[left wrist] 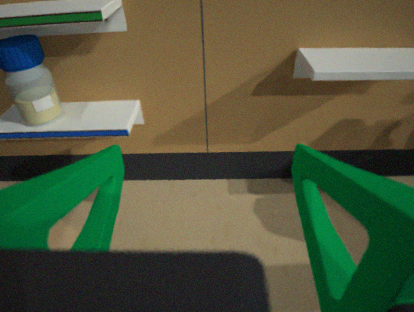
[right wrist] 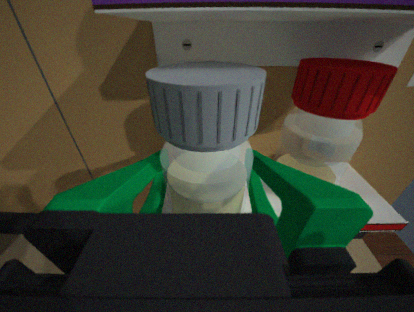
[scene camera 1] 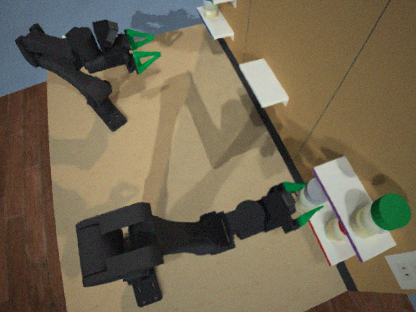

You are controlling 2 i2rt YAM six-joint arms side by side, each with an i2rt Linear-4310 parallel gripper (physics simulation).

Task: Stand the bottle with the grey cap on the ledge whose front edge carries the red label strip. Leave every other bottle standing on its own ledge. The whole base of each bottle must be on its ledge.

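Note:
The grey-capped bottle stands upright at the upper-left end of the red-strip ledge, close to the purple-strip ledge's front edge in scene camera 1. My right gripper is shut on its body below the cap. The base is hidden, so I cannot tell whether it touches the ledge or is wholly over it. The red-capped bottle stands beside it on the same ledge. My left gripper is open and empty over the table, far from the bottles.
The purple-strip ledge hangs above the red-strip one and carries a green-capped bottle. A blue-capped bottle stands on the blue-strip ledge, below a green-strip ledge. A bare white ledge hangs between.

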